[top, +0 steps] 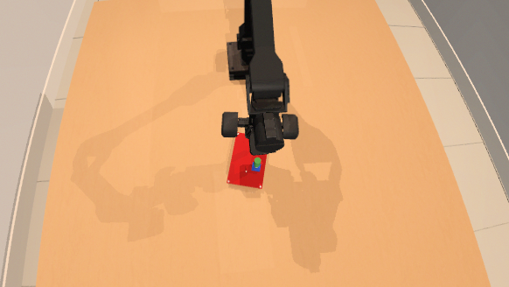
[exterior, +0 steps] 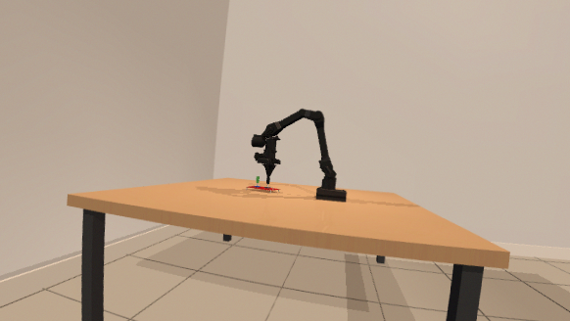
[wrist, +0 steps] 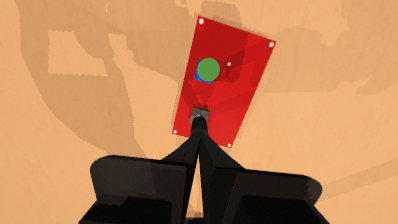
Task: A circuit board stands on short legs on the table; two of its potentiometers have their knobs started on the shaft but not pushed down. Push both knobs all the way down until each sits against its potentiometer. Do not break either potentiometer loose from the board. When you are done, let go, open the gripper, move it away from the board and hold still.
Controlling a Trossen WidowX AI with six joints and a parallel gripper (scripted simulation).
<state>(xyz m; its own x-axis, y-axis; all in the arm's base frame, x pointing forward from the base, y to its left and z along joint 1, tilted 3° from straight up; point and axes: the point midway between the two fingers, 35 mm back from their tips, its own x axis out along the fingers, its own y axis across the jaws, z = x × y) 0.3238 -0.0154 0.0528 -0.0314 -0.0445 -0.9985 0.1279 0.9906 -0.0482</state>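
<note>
Right now the black knob is 20 mm below my gripper tip. Also, from my gripper tip: green knob (60 mm ahead, 10 mm to the right, 20 mm below).
</note>
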